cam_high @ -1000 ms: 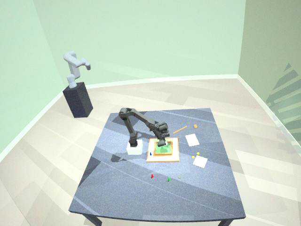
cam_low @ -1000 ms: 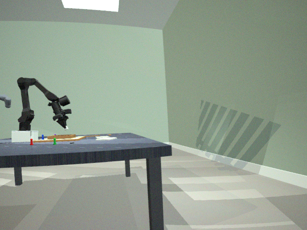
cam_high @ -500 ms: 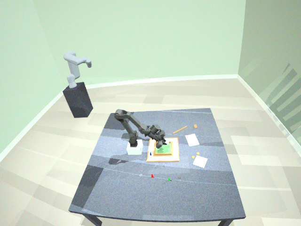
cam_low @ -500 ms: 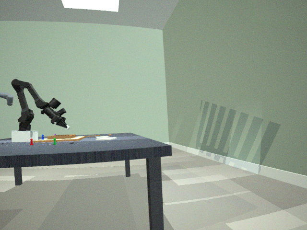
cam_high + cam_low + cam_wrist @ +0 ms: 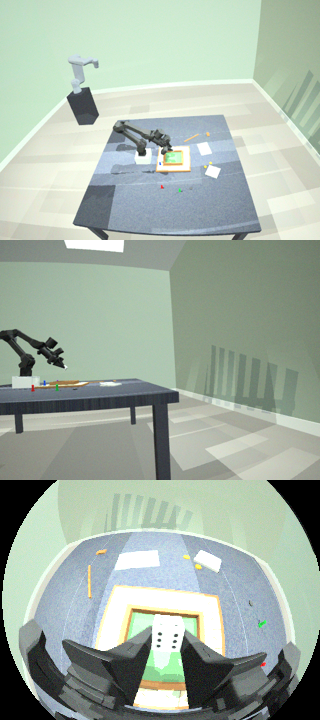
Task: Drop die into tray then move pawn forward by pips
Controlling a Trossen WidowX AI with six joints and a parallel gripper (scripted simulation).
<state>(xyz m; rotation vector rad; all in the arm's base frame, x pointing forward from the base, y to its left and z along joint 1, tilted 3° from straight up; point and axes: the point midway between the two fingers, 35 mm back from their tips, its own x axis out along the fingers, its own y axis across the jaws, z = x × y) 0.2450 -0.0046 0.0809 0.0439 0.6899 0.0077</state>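
Right now the white die is right at my gripper tip. Round my gripper tip: wooden stick 170 mm ahead, 260 mm to the left, 120 mm below; green dice tray 120 mm below; blue pawn 120 mm behind, 70 mm to the right, 100 mm below.
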